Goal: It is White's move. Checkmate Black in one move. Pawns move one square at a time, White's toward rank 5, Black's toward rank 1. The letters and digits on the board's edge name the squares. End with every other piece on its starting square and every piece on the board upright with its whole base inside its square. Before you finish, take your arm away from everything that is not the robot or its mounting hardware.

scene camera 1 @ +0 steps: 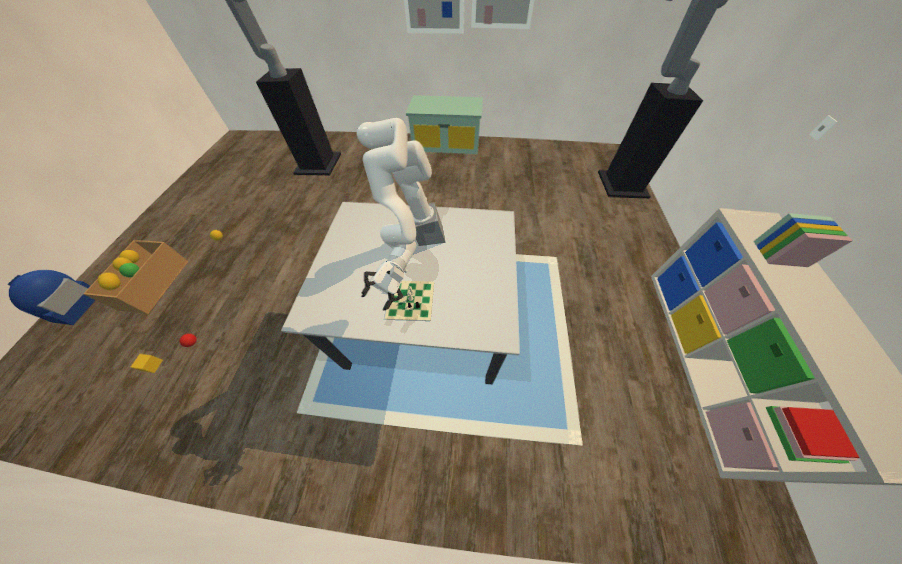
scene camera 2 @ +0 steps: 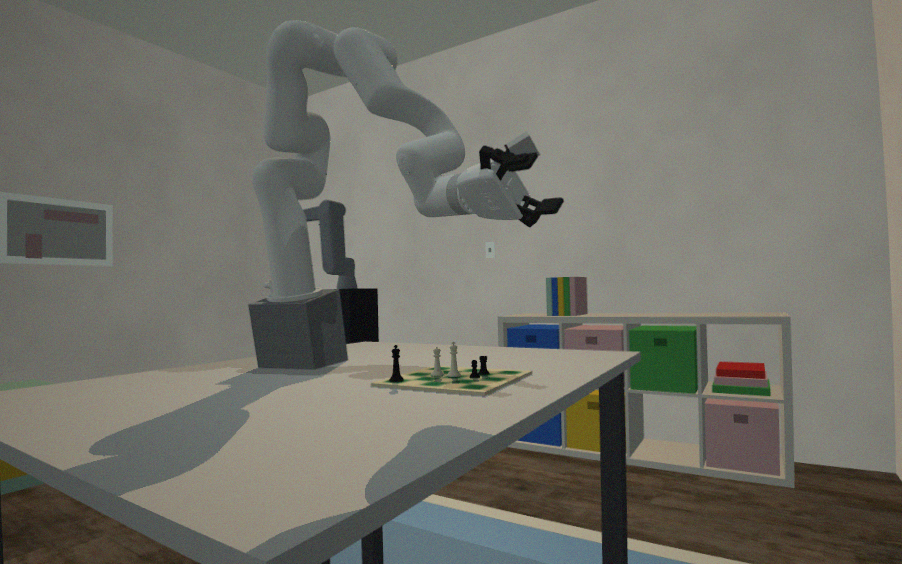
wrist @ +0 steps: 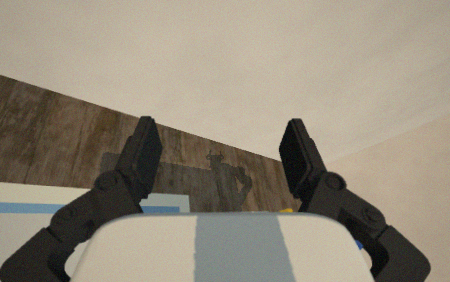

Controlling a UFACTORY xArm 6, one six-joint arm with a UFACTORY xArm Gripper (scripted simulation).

Labels:
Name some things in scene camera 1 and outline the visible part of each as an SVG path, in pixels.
The gripper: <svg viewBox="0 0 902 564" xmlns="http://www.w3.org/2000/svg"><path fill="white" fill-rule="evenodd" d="M392 261L383 262L376 272L364 272L365 287L361 292L361 297L366 296L371 285L388 295L389 300L384 305L383 311L388 310L392 302L403 298L399 288L404 279L403 268Z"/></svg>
A green-and-cream chessboard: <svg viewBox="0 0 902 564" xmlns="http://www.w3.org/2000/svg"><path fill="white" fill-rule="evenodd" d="M402 281L399 288L403 298L392 302L390 308L386 310L385 319L431 321L434 282ZM410 286L414 291L414 294L411 295L413 297L412 301L408 300Z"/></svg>

